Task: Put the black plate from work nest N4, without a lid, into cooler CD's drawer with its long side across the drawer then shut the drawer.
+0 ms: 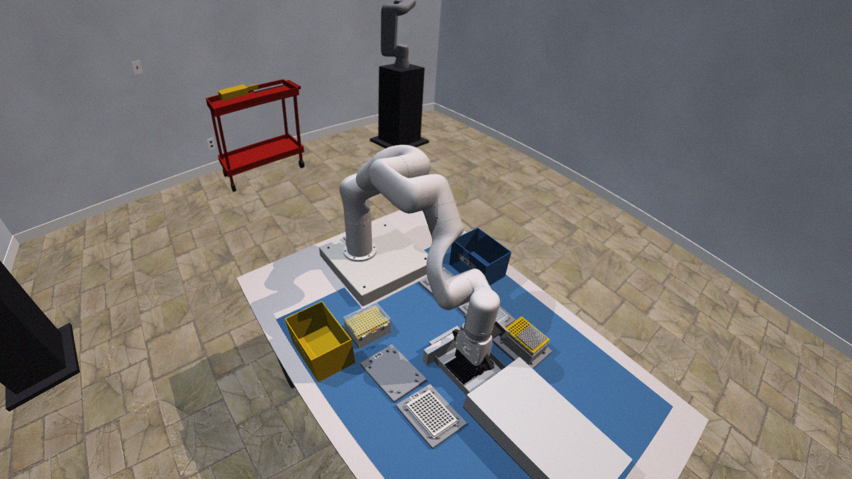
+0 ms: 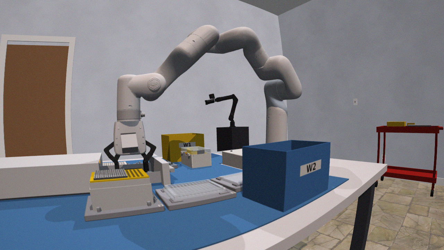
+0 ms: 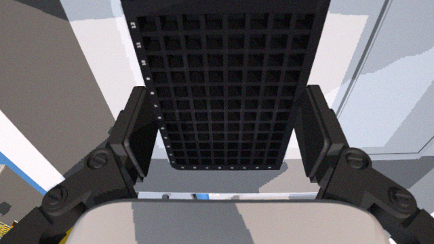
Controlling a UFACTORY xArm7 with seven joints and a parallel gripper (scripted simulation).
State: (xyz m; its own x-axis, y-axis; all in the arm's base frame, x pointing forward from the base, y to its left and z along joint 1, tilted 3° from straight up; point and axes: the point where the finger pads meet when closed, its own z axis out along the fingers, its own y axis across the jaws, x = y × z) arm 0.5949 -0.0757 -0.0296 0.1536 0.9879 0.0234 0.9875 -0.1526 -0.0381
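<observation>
Now: the black plate 10 mm below my hand. Also, from my hand: yellow-topped tip rack 180 mm to the left, 70 mm ahead, 20 mm above; drawer 40 mm ahead, 10 mm to the right, 10 mm below; white cooler CD 170 mm ahead, 30 mm to the right.
</observation>
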